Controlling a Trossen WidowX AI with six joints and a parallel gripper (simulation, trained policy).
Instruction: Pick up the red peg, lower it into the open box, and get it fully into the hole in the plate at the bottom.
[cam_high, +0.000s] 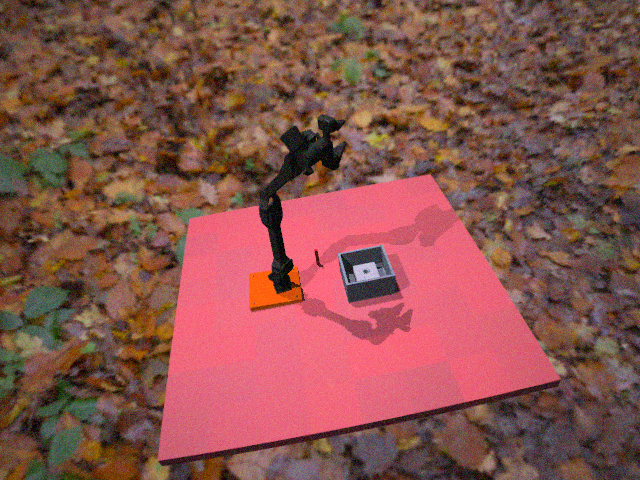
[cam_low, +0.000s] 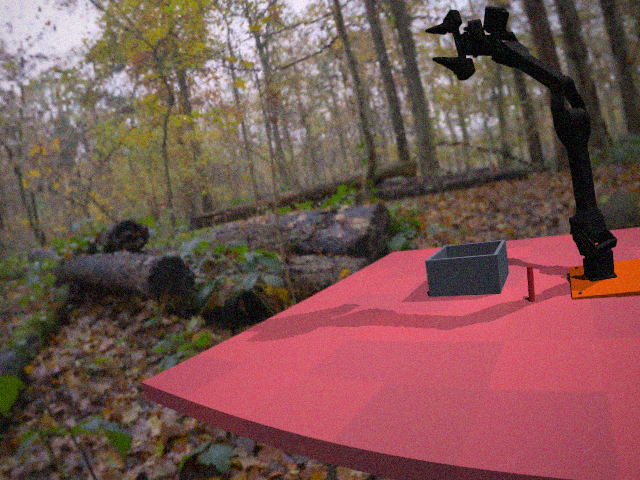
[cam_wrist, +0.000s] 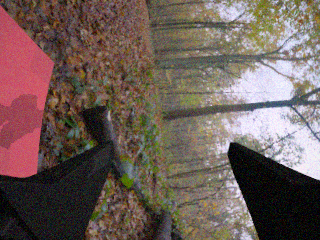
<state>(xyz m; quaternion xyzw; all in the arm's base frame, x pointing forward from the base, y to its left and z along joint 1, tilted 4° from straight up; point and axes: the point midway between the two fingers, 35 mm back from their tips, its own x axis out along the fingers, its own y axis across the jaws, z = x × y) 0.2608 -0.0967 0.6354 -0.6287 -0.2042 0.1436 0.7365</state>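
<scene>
The red peg is 60 cm below my gripper tip, 14 cm behind it and 13 cm to the left of it. From my gripper tip the other things lie so: pale plate (60 cm below, 6 cm to the right, 1 cm ahead); then grey box (62 cm below, 6 cm to the right, 1 cm ahead).
</scene>
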